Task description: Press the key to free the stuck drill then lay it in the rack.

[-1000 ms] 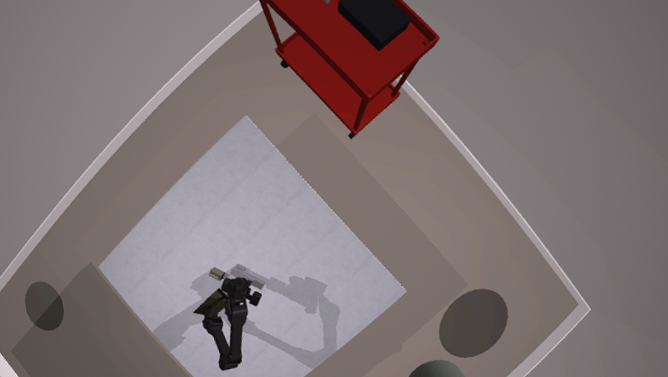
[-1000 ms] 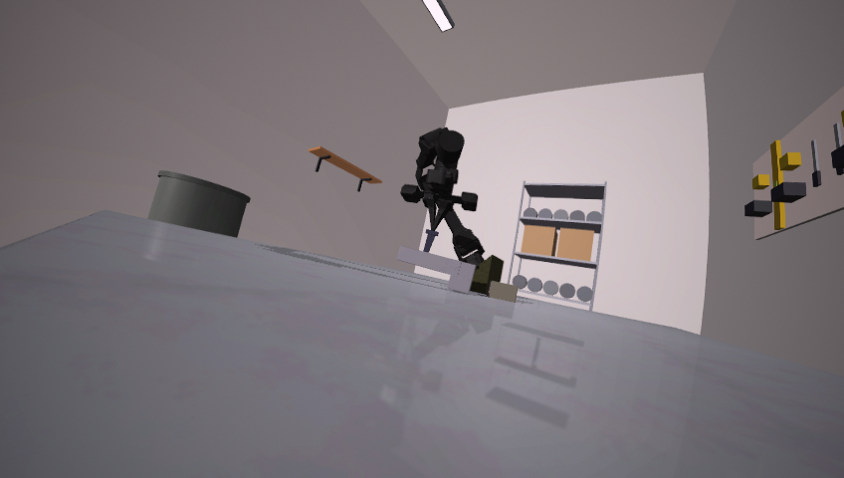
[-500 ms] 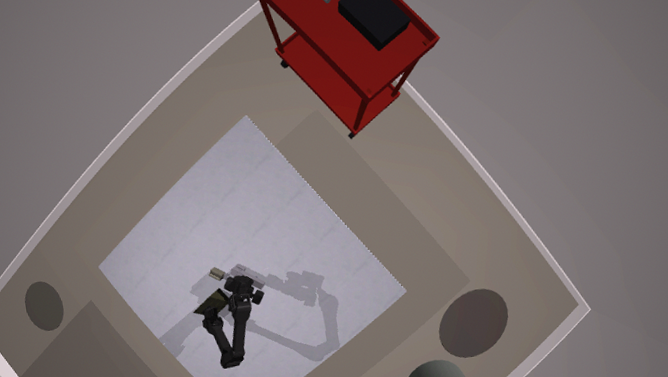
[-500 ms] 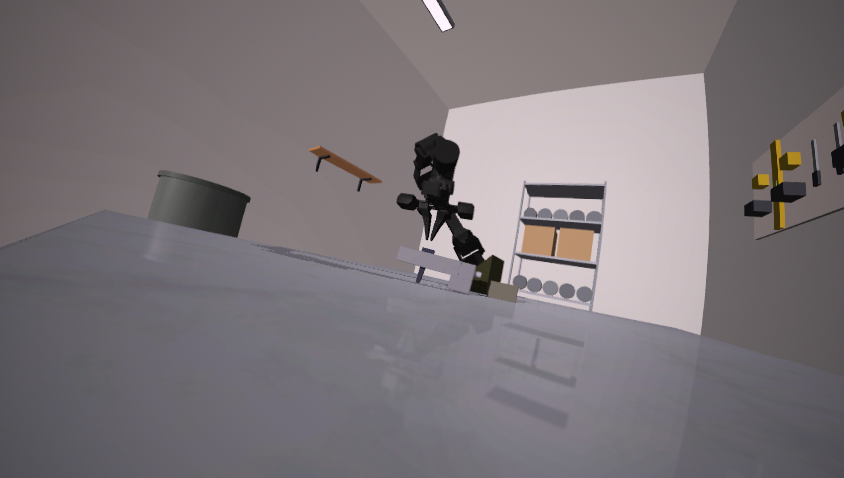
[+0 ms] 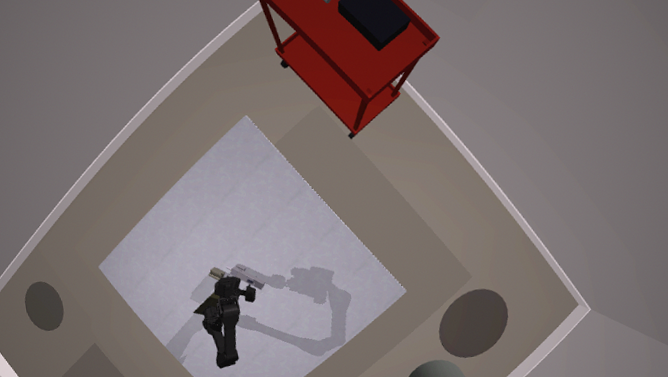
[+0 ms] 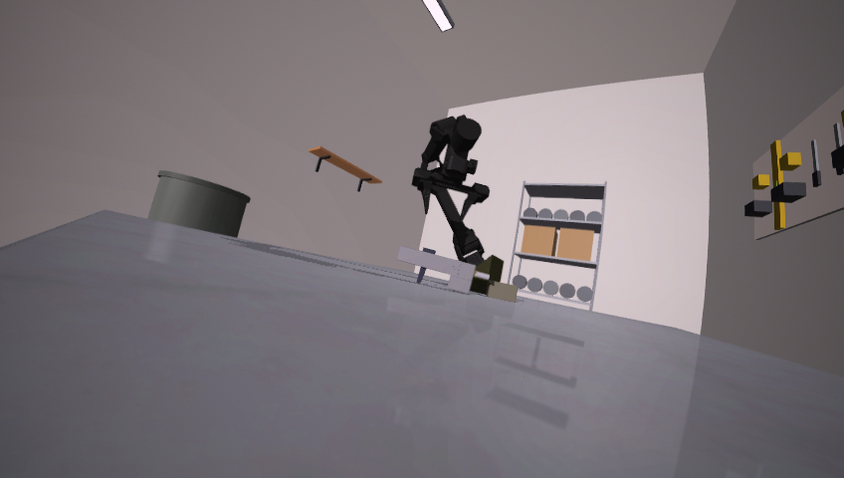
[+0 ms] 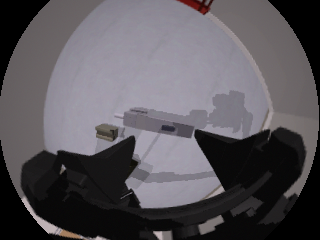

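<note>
My gripper tip is now 11 cm above the drill, 6 cm to the right of it and 4 cm past it. From my gripper tip the other things lie so: grey block 12 cm below, 1 cm behind.
</note>
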